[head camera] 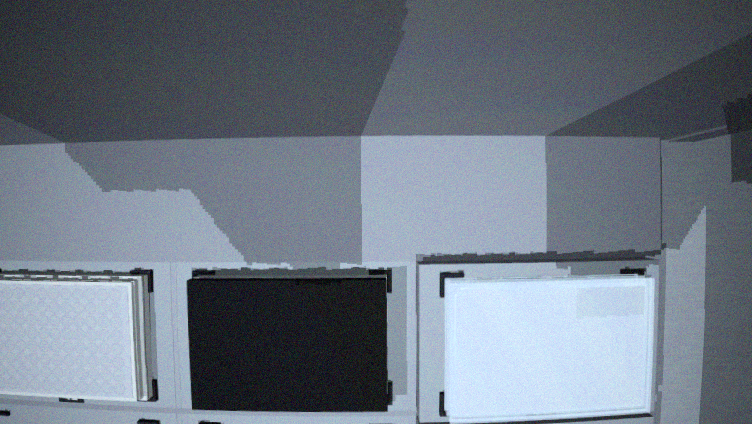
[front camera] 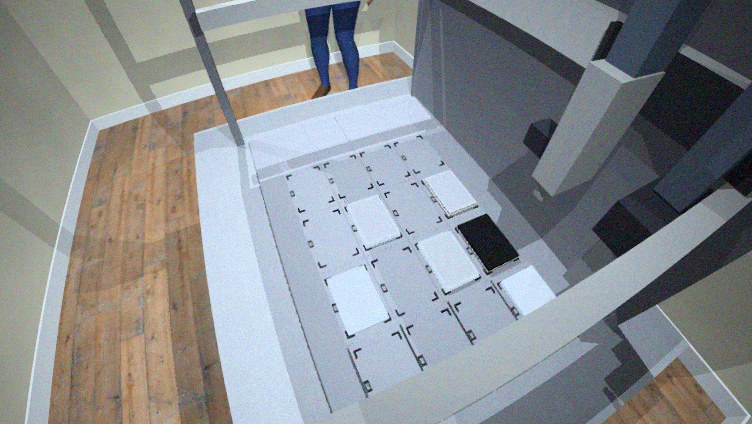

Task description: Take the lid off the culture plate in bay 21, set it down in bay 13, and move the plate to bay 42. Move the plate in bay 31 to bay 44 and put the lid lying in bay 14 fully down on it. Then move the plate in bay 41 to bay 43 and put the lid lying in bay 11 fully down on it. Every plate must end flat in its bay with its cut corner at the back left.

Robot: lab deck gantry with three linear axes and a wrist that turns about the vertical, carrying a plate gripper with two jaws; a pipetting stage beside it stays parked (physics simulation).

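Frame: origin at the robot's base, x ahead, y left, z up, level; metres.
Seen in the pictures: gripper, between the fingertips: (front camera: 591, 270); robot's base, origin of its link: (front camera: 287, 177).
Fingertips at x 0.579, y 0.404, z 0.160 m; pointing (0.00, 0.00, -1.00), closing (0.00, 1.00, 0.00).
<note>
Offsets run from my fingertips to a thing's top centre. "*": to the spot under its first point.
A pale plate with a patterned open top @[0.351 m back, 0.040 m right, 0.146 m down] (front camera: 451, 191) (head camera: 65, 337) lies flat in bay 42. A black-topped plate @[0.187 m back, 0.040 m right, 0.143 m down] (front camera: 488, 241) (head camera: 287, 344) lies flat in bay 43; I cannot tell whether its black top is a lid. A white plate @[0.023 m back, 0.040 m right, 0.129 m down] (front camera: 526, 289) (head camera: 547, 347) lies in bay 44, its smooth top framed by a lid-like outline. A thin white lid @[0.187 m back, 0.361 m right, 0.152 m down] (front camera: 358, 299) lies in bay 13. No lid shows in bays 11 and 14. My gripper's dark body (front camera: 621, 229) is at the right in the front view, beyond the back row. Its jaws are hidden behind the frame beam.
Other white labware stands in bay 22 @[* 0.342 m back, 0.258 m right, 0.145 m down] (front camera: 372, 221) and bay 33 @[* 0.181 m back, 0.150 m right, 0.146 m down] (front camera: 448, 260). The grey pipetting stage (front camera: 589, 131) hangs at the upper right. A pale frame beam (front camera: 568, 316) crosses the lower right of the front view. A person's legs (front camera: 344, 47) show beyond the deck.
</note>
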